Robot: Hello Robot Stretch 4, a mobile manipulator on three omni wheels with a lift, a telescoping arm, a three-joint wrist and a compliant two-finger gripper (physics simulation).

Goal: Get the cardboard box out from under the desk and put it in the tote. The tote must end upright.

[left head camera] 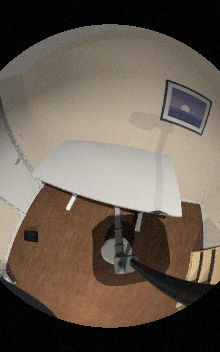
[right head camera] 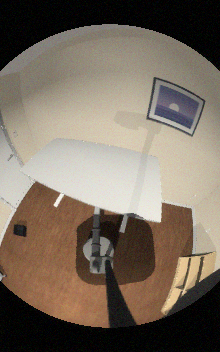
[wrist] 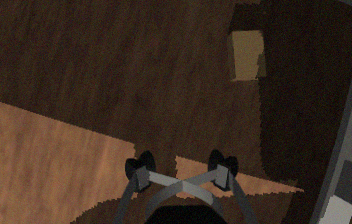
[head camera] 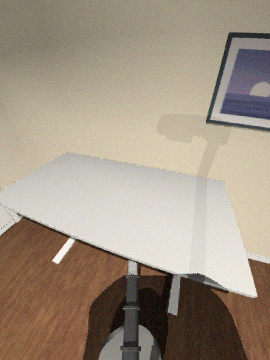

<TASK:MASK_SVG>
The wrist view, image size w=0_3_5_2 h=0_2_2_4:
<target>my gripper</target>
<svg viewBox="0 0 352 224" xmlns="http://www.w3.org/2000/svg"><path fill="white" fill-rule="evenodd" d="M259 223L244 191L235 179L238 173L238 160L236 157L229 156L225 159L220 151L214 149L209 156L208 172L185 180L156 173L154 157L149 150L143 152L138 160L129 158L125 162L125 173L129 183L121 197L112 224L123 223L133 193L142 193L153 182L167 187L161 189L149 199L145 209L144 224L228 224L224 220L224 211L218 198L208 190L198 186L209 181L224 192L232 191L247 224ZM213 207L211 208L206 205L162 206L156 209L149 217L152 210L158 204L182 191L202 199Z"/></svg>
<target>tan cardboard box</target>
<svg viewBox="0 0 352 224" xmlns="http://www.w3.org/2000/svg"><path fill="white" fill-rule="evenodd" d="M262 30L232 31L226 39L230 81L258 80L266 77Z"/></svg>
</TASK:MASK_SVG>
